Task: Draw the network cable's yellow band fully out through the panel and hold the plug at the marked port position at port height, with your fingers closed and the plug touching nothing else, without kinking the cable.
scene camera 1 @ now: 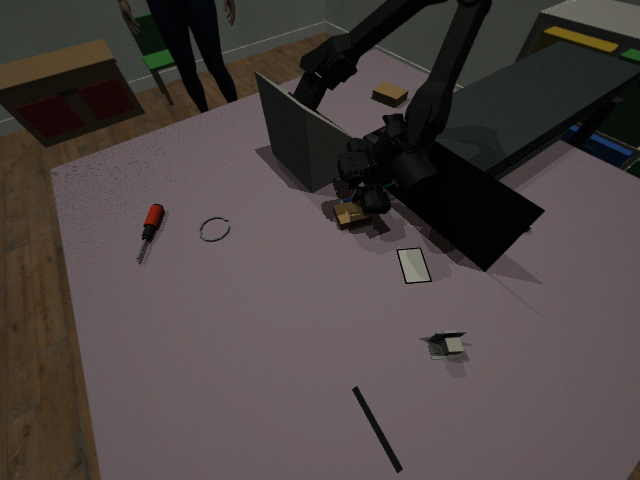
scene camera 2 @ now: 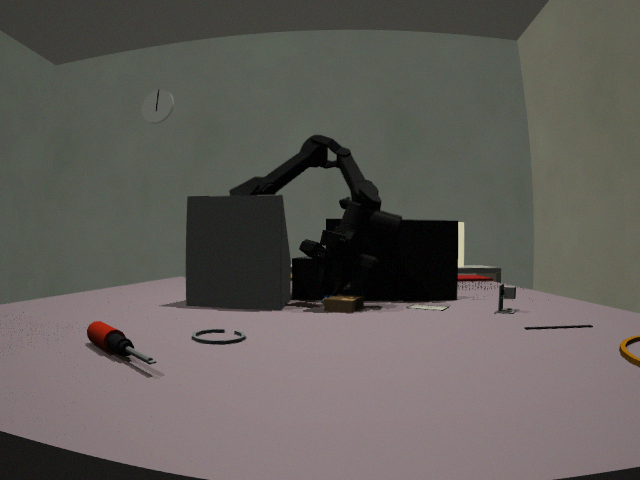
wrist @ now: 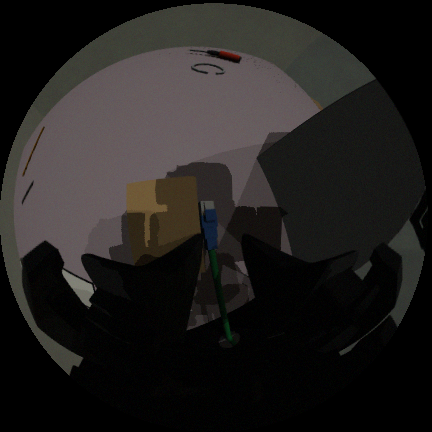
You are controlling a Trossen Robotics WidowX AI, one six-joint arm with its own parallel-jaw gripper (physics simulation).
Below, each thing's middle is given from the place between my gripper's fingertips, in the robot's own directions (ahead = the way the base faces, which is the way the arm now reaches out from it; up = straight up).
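The tan block (scene camera 1: 348,215) is 4 cm ahead of my hand, 3 cm to the right of it and 2 cm below it, while the blue plug (wrist: 207,217) is 1 cm to the right of my hand and 1 cm below it. I see the black panel (scene camera 1: 480,216) at 19 cm ahead of my hand, 11 cm to the left of it and 7 cm above it. The black-edged white rectangle (scene camera 1: 414,268) is 22 cm ahead of my hand and 1 cm to the left of it, and it is 3 cm below it.
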